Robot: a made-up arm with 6 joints.
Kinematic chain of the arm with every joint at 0, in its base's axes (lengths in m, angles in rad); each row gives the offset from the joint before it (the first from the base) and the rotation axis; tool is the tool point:
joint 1: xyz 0 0 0.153 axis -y
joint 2: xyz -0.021 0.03 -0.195 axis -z
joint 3: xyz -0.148 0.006 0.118 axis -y
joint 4: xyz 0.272 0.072 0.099 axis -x
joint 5: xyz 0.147 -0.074 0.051 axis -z
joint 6: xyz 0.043 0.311 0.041 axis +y
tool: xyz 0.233 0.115 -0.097
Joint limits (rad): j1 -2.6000..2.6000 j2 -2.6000..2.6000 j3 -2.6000..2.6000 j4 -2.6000..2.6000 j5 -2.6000..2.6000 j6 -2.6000..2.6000
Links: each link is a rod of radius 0.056 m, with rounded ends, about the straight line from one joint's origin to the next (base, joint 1, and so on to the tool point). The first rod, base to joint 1, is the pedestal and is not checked.
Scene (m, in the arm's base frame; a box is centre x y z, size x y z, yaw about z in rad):
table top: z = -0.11
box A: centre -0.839 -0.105 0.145 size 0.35 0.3 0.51 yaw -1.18
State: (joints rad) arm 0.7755 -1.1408 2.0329 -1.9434 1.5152 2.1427
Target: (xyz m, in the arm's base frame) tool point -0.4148 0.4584 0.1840
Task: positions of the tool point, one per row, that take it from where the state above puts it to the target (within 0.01 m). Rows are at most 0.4 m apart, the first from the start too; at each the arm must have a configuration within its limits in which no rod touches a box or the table.
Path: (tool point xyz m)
1: -0.7590 -0.3064 0.4993
2: -0.6438 0.0015 0.7037
3: -0.6419 0.1855 0.5641
4: -0.5719 0.3508 0.3741
5: -0.4148 0.4584 0.1840

